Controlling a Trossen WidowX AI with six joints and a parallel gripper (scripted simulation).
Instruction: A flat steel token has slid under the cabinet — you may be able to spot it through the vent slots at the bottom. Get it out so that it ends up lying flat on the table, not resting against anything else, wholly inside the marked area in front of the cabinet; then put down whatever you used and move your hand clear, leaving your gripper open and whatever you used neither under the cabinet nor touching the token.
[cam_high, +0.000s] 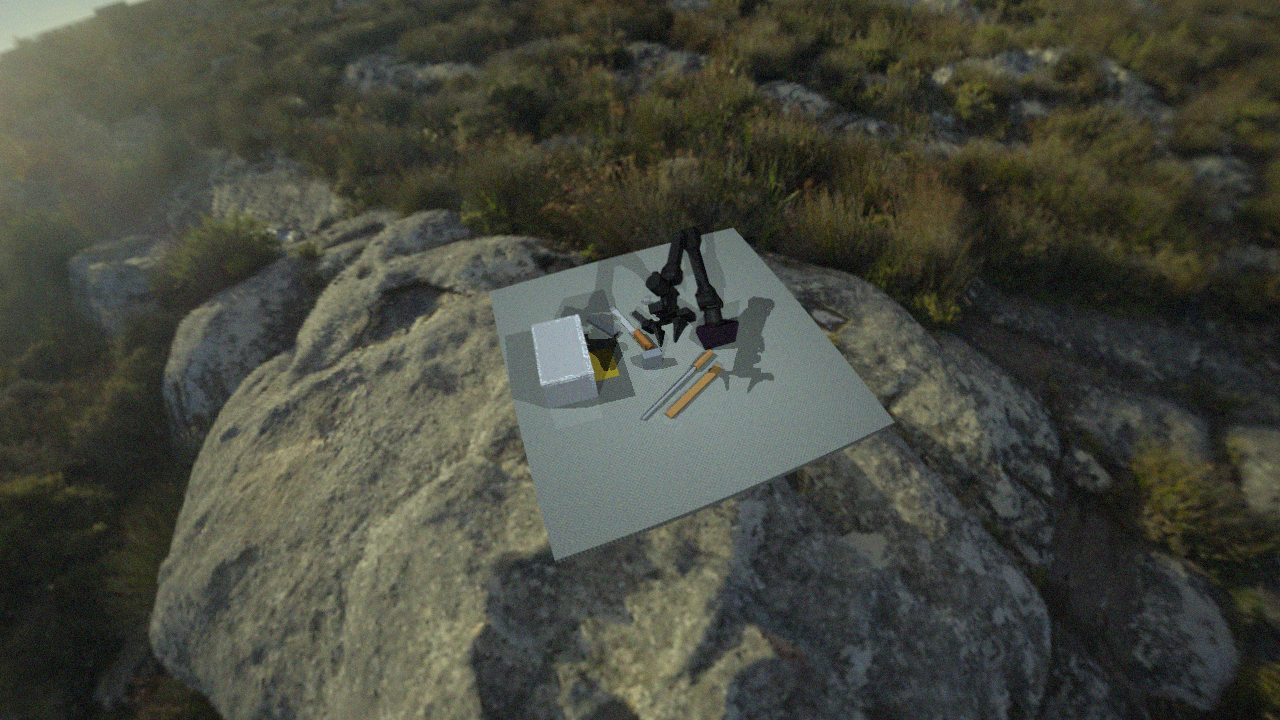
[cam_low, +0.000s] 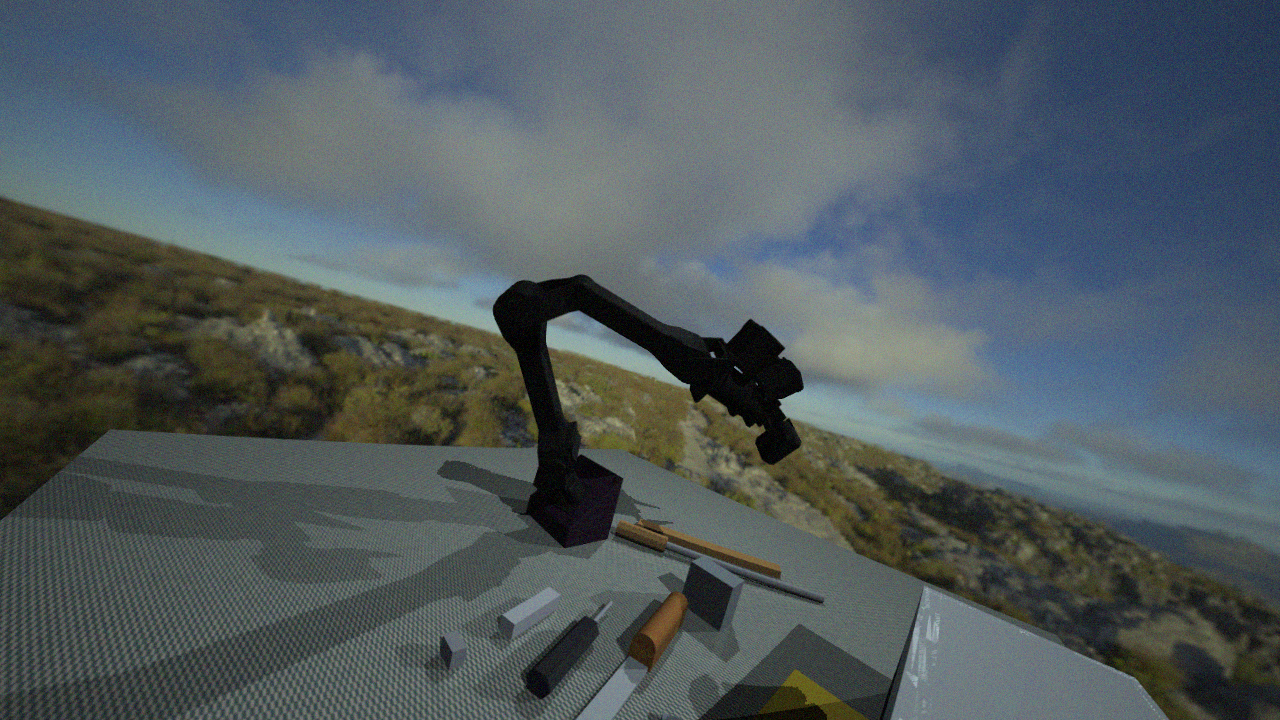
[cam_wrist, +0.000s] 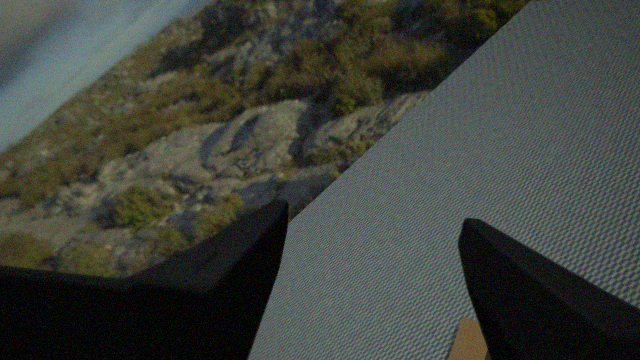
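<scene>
The grey block lies 26 cm below my gripper tip, 16 cm to the right of it and 1 cm behind it. The rest, counted from my gripper tip: grey bar 38 cm to the right, 28 cm below, 14 cm behind; small grey cube 48 cm to the right, 28 cm below, 13 cm behind; wooden stick 28 cm below, 10 cm behind, 3 cm to the left.
</scene>
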